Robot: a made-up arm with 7 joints. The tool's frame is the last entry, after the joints.
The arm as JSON. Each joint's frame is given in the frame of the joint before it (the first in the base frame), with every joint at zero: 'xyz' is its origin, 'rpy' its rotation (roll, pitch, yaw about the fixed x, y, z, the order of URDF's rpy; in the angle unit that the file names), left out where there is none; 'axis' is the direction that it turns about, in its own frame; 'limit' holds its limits. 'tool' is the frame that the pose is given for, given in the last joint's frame.
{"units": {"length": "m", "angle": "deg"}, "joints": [
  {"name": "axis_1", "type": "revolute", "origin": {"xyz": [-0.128, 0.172, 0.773], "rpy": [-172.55, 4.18, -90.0]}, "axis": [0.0, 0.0, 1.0], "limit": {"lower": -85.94, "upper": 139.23}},
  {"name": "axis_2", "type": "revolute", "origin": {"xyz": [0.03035, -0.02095, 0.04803], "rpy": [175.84, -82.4, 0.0]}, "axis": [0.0, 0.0, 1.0], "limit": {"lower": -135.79, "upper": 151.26}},
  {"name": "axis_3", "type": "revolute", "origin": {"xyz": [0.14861, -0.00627, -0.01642], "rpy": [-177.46, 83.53, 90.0]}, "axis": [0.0, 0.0, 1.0], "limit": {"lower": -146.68, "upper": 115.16}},
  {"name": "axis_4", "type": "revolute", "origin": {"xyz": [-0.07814, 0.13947, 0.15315], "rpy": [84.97, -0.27, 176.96]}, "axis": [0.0, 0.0, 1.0], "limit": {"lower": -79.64, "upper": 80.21}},
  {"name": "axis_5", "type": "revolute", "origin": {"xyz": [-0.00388, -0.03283, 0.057], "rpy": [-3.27, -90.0, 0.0]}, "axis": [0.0, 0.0, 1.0], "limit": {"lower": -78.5, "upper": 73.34}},
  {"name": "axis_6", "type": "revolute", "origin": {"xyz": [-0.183, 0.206, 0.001], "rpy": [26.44, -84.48, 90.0]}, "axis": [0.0, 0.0, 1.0], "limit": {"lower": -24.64, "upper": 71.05}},
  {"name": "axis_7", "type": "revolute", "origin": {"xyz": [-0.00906, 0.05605, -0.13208], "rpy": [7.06, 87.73, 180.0]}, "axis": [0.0, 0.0, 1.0], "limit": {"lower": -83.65, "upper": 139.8}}
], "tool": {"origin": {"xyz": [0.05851, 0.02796, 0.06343], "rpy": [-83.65, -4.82, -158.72]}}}
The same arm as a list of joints. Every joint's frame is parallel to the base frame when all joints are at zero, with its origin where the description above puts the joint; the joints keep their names.
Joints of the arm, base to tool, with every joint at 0 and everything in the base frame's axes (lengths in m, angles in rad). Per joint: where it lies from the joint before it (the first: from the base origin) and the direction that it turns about. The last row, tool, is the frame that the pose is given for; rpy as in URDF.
axis_1: axis 0.129702 0.072301 -0.988914 xyz -0.128 0.172 0.773
axis_2: axis 0.0548 -0.996193 0.0678 xyz 0.027 -0.027 -0.047
axis_3: axis -0.994782 0.052299 -0.087598 xyz 0.012 0.007 -0.149
axis_4: axis -0.0001 0 -1 xyz -0.145 -0.078 -0.148
axis_5: axis 0.0002 1 0 xyz 0.033 0.002 -0.057
axis_6: axis 0.891193 0.085999 -0.445397 xyz -0.206 0.001 0.183
axis_7: axis 0.184704 -0.978422 0.092602 xyz -0.092 -0.018 0.109
tool: xyz -0.052 -0.074 0.007 rpy 0.0104 0.0834 0.094
Joint limits (rad, base to tool): -1.4999..2.43 -2.37..2.64 -2.56..2.0099 -1.39..1.3999 -1.3701..1.28 -0.43..1.2401 -1.46..2.44

